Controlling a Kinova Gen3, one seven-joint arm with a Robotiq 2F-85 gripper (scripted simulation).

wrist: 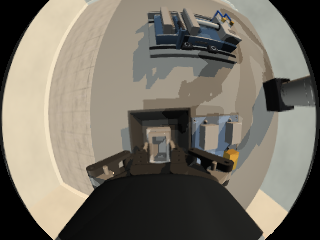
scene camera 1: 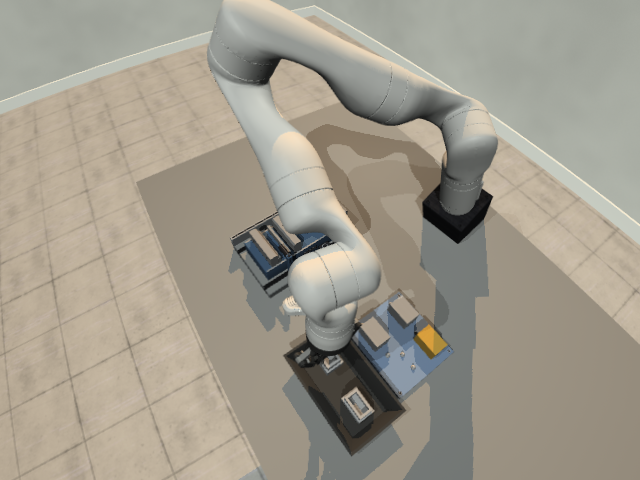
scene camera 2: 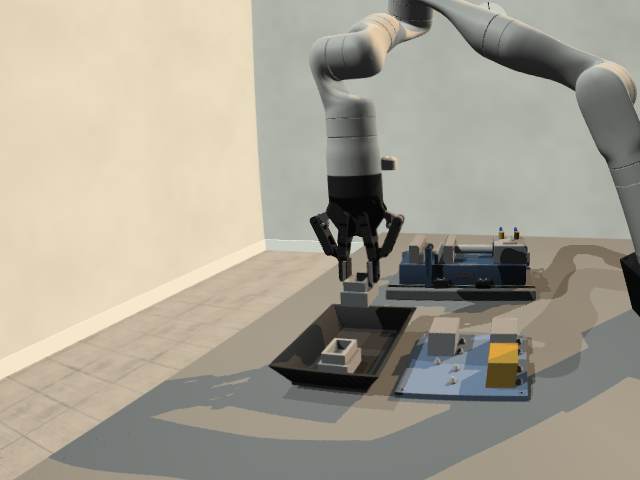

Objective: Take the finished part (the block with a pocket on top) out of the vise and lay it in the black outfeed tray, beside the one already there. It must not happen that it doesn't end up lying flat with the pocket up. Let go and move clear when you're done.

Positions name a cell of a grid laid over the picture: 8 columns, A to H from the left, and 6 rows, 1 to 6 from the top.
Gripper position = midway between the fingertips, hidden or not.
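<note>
The gripper (scene camera 2: E4) (wrist: D4), visible. Orange block (scene camera 2: G5), visible. Blue vise (scene camera 2: G4) (wrist: F1) (scene camera 1: D4), in sight. Light blue fixture plate (scene camera 2: F5) (wrist: F4) (scene camera 1: E5), in sight.
</note>
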